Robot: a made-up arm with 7 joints. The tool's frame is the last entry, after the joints. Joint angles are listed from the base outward. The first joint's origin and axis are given. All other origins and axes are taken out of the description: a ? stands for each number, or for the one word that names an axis. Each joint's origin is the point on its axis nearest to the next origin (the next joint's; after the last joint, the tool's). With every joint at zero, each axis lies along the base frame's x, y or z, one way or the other. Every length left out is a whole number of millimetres.
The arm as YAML. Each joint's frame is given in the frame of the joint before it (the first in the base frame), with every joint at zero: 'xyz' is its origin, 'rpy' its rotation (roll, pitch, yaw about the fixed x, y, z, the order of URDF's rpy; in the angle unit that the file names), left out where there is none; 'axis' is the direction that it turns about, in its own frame. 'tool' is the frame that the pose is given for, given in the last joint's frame.
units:
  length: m
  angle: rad
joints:
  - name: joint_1
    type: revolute
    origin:
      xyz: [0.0, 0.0, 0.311]
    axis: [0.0, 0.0, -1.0]
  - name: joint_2
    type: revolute
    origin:
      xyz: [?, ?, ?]
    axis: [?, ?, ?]
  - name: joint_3
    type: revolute
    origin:
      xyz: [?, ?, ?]
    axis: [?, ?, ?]
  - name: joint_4
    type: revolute
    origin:
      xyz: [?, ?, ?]
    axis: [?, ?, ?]
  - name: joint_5
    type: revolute
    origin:
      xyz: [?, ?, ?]
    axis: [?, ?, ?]
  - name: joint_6
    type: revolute
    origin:
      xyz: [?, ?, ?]
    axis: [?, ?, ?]
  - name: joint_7
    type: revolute
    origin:
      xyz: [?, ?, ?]
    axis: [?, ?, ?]
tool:
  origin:
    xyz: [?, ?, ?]
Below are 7 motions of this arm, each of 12 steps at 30 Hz.
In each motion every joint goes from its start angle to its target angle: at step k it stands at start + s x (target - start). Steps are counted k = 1, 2, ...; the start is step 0. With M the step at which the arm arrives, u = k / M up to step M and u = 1 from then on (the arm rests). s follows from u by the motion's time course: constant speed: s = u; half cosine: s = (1 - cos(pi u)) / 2; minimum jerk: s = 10 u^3 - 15 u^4 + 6 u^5.
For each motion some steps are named. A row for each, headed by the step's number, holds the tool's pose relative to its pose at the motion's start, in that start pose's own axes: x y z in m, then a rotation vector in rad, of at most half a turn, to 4 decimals.
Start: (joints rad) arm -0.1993 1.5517 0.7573 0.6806 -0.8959 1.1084 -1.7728
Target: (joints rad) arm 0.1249 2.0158 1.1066 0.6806 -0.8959 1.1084 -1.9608
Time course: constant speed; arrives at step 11
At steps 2, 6, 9, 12:
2: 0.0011 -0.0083 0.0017 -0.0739 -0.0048 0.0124
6: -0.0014 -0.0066 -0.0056 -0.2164 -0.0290 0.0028
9: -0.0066 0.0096 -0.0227 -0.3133 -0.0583 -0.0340
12: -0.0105 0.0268 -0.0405 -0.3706 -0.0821 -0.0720

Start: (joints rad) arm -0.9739 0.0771 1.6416 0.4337 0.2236 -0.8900 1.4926
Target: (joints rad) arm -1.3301 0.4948 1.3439 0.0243 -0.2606 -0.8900 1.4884
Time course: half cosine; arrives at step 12
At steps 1, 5, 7, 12:
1: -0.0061 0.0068 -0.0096 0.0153 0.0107 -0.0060
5: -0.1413 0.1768 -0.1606 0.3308 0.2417 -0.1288
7: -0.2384 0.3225 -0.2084 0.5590 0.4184 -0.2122
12: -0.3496 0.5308 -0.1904 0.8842 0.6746 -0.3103

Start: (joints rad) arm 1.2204 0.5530 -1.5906 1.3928 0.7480 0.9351 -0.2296
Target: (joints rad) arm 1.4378 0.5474 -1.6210 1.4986 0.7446 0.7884 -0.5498
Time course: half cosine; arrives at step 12
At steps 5, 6, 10, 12:
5: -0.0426 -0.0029 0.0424 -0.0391 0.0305 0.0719
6: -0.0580 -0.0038 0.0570 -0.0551 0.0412 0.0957
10: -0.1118 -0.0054 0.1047 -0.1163 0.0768 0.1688
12: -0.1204 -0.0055 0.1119 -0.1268 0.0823 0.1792

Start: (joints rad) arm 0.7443 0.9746 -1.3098 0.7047 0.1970 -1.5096 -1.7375
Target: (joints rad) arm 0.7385 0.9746 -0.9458 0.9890 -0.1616 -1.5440 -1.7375
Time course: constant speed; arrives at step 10
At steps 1, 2, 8, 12:
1: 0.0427 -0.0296 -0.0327 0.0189 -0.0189 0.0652
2: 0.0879 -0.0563 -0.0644 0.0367 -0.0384 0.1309
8: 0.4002 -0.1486 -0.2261 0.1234 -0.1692 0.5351
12: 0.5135 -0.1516 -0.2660 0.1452 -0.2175 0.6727

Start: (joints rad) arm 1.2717 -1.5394 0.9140 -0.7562 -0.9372 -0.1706 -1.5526
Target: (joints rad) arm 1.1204 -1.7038 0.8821 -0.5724 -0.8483 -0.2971 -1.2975
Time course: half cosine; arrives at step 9
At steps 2, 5, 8, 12:
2: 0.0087 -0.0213 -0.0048 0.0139 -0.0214 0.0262
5: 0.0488 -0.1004 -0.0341 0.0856 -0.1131 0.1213
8: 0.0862 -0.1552 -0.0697 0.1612 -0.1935 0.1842
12: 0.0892 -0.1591 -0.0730 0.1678 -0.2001 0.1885

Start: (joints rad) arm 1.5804 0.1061 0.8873 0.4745 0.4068 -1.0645 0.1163
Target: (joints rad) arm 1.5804 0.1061 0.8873 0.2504 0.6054 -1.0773 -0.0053
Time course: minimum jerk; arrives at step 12
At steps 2, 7, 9, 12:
2: 0.0051 -0.0012 0.0022 -0.0037 -0.0019 0.0082
7: 0.0896 -0.0127 0.0420 -0.0706 -0.0414 0.1446
9: 0.1202 -0.0131 0.0587 -0.0978 -0.0606 0.1946
12: 0.1327 -0.0127 0.0660 -0.1095 -0.0693 0.2152

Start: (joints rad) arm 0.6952 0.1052 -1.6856 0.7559 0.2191 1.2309 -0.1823
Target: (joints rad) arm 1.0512 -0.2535 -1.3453 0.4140 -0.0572 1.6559 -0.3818
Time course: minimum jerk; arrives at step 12
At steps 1, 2, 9, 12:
1: -0.0006 0.0015 -0.0002 -0.0033 0.0030 0.0009
2: -0.0042 0.0101 -0.0013 -0.0236 0.0209 0.0062
9: -0.1341 0.2377 -0.1099 -0.7069 0.4036 0.0549
12: -0.1531 0.2590 -0.1327 -0.7984 0.4319 0.0498

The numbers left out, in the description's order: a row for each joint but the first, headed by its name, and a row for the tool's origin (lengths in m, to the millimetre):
joint_2: xyz -0.043 0.075 0.0, axis 0.0 -1.0 0.0
joint_3: xyz 0.015 0.0 -0.049, axis 1.0 0.0 0.0
joint_4: xyz 0.0 0.1 0.469, axis 0.0 0.0 -1.0
joint_5: xyz 0.106 -0.102 0.0, axis 0.0 -1.0 0.0
joint_6: xyz 0.34 0.0 0.035, axis 0.0 0.0 -1.0
joint_7: xyz 0.035 -0.208 0.0, axis 0.0 -1.0 0.0
tool: xyz -0.296 0.0 -0.038

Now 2 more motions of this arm.
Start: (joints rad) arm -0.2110 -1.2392 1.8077 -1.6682 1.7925 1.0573 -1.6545
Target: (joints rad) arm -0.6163 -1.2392 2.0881 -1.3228 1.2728 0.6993 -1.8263
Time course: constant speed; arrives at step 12
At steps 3, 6, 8, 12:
3: 0.0112 0.0496 0.0526 -0.0518 0.0400 -0.1896
6: 0.0340 0.0952 0.1083 -0.0838 0.0972 -0.3816
8: 0.0556 0.1214 0.1473 -0.0934 0.1443 -0.5096
12: 0.1120 0.1576 0.2296 -0.0833 0.2589 -0.7608

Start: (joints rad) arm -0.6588 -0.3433 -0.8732 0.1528 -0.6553 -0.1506 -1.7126
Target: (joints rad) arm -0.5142 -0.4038 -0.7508 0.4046 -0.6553 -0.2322 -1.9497
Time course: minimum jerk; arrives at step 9
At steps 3, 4, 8, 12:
3: 0.0196 -0.0538 0.0293 0.0023 0.0754 0.0678
4: 0.0418 -0.1006 0.0545 0.0027 0.1427 0.1285
8: 0.1395 -0.2376 0.1258 -0.0061 0.3559 0.3223
12: 0.1418 -0.2401 0.1270 -0.0065 0.3600 0.3261

